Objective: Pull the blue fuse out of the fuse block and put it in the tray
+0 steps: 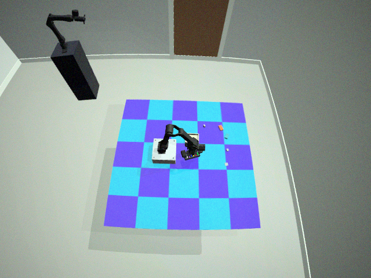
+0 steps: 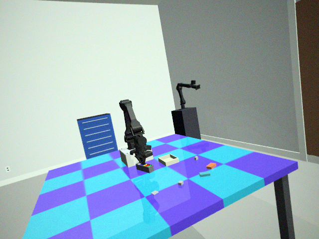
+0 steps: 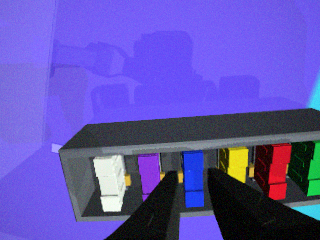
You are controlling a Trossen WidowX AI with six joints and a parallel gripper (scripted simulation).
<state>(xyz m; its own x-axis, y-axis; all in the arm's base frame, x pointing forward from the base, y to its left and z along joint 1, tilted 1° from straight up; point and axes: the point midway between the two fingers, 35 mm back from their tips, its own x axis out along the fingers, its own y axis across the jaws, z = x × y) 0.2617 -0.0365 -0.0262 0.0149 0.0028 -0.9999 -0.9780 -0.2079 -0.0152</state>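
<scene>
Now: the yellow fuse 2 cm ahead of my gripper tip, 1 cm to the left of it and 1 cm below it. From my gripper tip the other things lie so: beige tray (3 cm ahead, 18 cm to the left, 3 cm below); teal block (38 cm ahead, 19 cm to the left, 3 cm below); blue fuse (1 cm below).
</scene>
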